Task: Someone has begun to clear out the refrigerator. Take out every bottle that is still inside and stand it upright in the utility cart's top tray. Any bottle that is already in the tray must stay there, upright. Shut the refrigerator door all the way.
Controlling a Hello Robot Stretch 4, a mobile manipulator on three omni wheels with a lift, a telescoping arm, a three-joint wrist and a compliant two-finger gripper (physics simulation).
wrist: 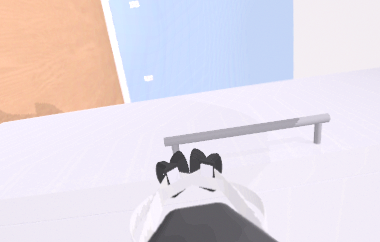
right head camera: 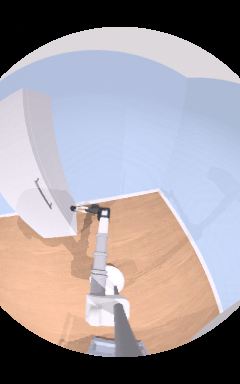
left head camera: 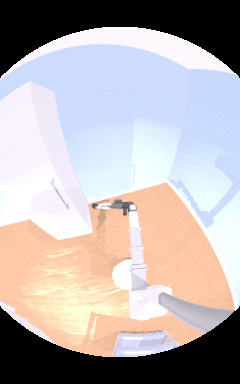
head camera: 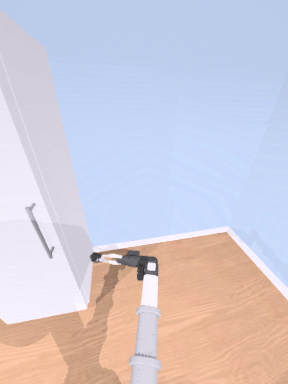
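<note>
The white refrigerator (head camera: 30, 280) (left head camera: 30, 150) (right head camera: 15, 150) (wrist: 100, 145) stands at the left in the head views. Its door looks flush with the body along a thin seam, and its inside is hidden. The grey bar handle (head camera: 39, 232) (left head camera: 60, 194) (right head camera: 43, 194) (wrist: 245, 130) is on the door. My gripper (head camera: 95, 257) (left head camera: 95, 206) (right head camera: 73, 208) (wrist: 188, 163) is shut and empty. It points left beside the refrigerator's handle side, and its tips overlap the handle's near end in the wrist view. Part of the utility cart (left head camera: 119, 345) (right head camera: 97, 346) shows at the bottom edge. No bottle shows.
Blue walls (head camera: 150, 125) (left head camera: 100, 130) with white baseboards meet in a corner beyond my arm (head camera: 147, 330) (left head camera: 136, 245) (right head camera: 101, 245). The wood floor (head camera: 215, 310) lies between the refrigerator, the walls and my base. The cart is close behind the base of my arm.
</note>
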